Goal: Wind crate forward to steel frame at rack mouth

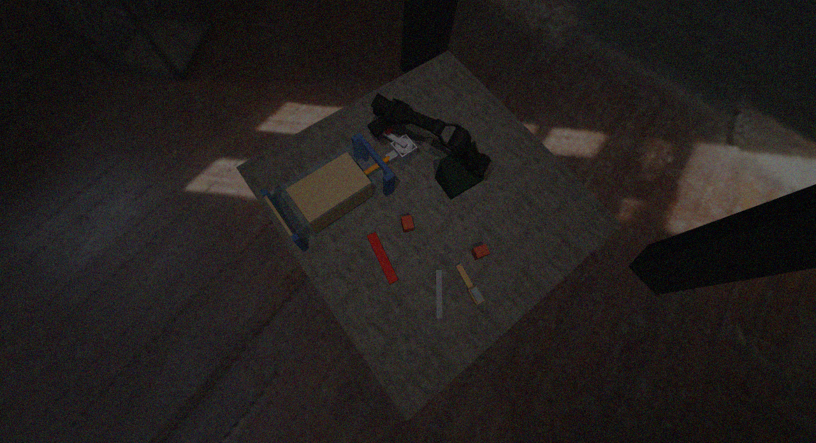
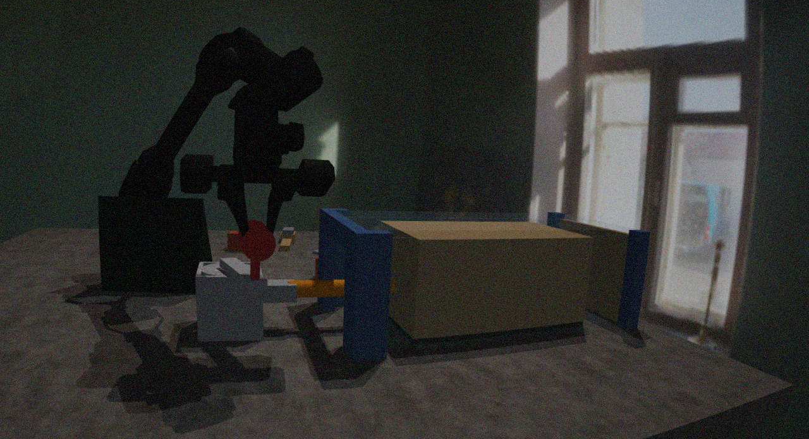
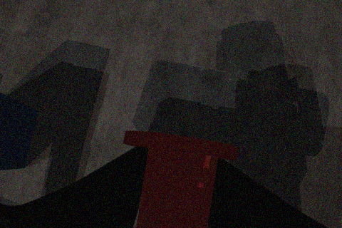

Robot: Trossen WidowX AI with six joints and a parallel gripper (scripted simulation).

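The crank handle lies 10 mm behind my gripper tip, 60 mm to the left of it and 40 mm below it. Round my gripper tip: blue frame: 130 mm ahead, 110 mm to the left, 40 mm below; then grey winch: 50 mm behind, 110 mm to the left, 120 mm below; then red knob: 20 mm to the left, 10 mm below.
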